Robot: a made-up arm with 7 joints. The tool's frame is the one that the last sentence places. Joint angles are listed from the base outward.
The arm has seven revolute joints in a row. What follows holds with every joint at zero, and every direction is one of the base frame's. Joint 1 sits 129.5 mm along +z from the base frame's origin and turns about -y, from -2.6 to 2.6 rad. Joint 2 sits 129.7 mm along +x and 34.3 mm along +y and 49.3 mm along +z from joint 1 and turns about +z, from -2.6 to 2.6 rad. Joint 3 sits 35.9 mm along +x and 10.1 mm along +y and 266.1 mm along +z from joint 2 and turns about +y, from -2.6 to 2.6 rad. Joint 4 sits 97.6 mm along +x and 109.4 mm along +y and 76.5 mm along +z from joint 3 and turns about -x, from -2.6 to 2.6 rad. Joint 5 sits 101.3 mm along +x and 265.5 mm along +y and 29.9 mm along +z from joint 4 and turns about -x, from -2.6 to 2.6 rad. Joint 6 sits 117.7 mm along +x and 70.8 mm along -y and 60.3 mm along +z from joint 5 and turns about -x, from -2.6 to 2.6 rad. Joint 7 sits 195.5 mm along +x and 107.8 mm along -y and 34.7 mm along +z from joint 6 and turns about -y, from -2.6 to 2.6 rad. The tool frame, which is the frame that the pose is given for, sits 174.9 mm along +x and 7.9 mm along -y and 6.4 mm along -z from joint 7; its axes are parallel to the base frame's.
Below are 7 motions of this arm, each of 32 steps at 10 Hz.
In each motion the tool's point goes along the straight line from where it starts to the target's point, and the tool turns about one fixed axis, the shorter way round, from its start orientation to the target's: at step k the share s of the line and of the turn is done. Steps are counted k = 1, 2, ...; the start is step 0. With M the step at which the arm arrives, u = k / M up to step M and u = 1 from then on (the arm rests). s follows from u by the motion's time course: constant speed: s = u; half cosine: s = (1 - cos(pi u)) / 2; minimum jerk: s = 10 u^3 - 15 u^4 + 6 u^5.
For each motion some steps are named. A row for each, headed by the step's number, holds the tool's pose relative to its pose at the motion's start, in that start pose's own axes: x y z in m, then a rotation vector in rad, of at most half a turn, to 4 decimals.
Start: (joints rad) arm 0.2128 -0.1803 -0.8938 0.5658 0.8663 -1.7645 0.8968
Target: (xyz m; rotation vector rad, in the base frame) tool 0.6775 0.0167 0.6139 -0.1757 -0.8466 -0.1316
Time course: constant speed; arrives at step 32
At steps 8, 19, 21, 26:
8: -0.1412 -0.0850 -0.0348 -0.0913 0.2858 0.0642
19: -0.3354 -0.2019 -0.0826 -0.2168 0.6787 0.1524
21: -0.3707 -0.2231 -0.0913 -0.2397 0.7502 0.1684
26: -0.4589 -0.2763 -0.1130 -0.2967 0.9288 0.2085

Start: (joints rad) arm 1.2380 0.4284 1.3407 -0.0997 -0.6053 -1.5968 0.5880
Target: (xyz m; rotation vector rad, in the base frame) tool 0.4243 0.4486 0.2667 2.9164 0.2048 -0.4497
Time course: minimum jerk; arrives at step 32
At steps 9, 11, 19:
9: -0.0039 0.0100 -0.0191 0.1376 0.0539 -0.0629
11: -0.0063 0.0162 -0.0309 0.2230 0.0874 -0.1020
19: -0.0189 0.0483 -0.0920 0.6642 0.2603 -0.3038

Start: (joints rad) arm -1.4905 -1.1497 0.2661 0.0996 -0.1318 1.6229 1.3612
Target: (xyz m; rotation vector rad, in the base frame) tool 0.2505 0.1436 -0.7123 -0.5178 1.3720 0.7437
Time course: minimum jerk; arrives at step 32
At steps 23, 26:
23: 0.1004 0.2853 0.3407 0.4366 0.0290 -0.0436
26: 0.1109 0.3152 0.3765 0.4825 0.0321 -0.0482

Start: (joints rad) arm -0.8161 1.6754 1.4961 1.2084 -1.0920 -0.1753 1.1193
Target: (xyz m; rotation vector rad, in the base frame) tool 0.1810 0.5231 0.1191 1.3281 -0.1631 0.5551
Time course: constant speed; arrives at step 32
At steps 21, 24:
21: 0.1012 -0.0551 0.3192 0.1123 -1.0667 -0.1995
24: 0.1156 -0.0630 0.3649 0.1283 -1.2191 -0.2280

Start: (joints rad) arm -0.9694 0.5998 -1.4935 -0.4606 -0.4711 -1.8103 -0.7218
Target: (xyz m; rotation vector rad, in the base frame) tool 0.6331 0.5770 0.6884 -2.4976 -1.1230 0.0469
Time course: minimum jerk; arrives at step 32
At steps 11, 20, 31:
11: -0.0456 -0.0625 0.0136 0.1516 -0.2842 -0.0961
20: -0.1464 -0.2009 0.0437 0.4873 -0.9134 -0.3088
31: -0.2019 -0.2770 0.0602 0.6721 -1.2599 -0.4260

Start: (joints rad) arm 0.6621 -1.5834 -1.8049 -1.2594 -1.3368 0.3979 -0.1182
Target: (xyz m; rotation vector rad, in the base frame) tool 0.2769 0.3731 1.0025 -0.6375 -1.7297 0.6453
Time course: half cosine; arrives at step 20
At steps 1, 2, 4, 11, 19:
1: -0.0022 -0.0004 -0.0027 -0.0020 0.0022 0.0023
2: -0.0086 -0.0017 -0.0107 -0.0078 0.0088 0.0092
4: -0.0334 -0.0067 -0.0416 -0.0303 0.0344 0.0358
11: -0.2024 -0.0404 -0.2519 -0.1832 0.2080 0.2171
19: -0.3478 -0.0695 -0.4329 -0.3149 0.3575 0.3731

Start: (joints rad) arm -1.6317 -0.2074 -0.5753 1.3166 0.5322 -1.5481 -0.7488
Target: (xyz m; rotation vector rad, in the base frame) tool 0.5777 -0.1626 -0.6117 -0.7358 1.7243 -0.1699
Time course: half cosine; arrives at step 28
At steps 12, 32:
12: -0.0105 -0.0993 0.0152 -0.0343 -0.0131 -0.0753
32: -0.0271 -0.2554 0.0391 -0.0881 -0.0338 -0.1937

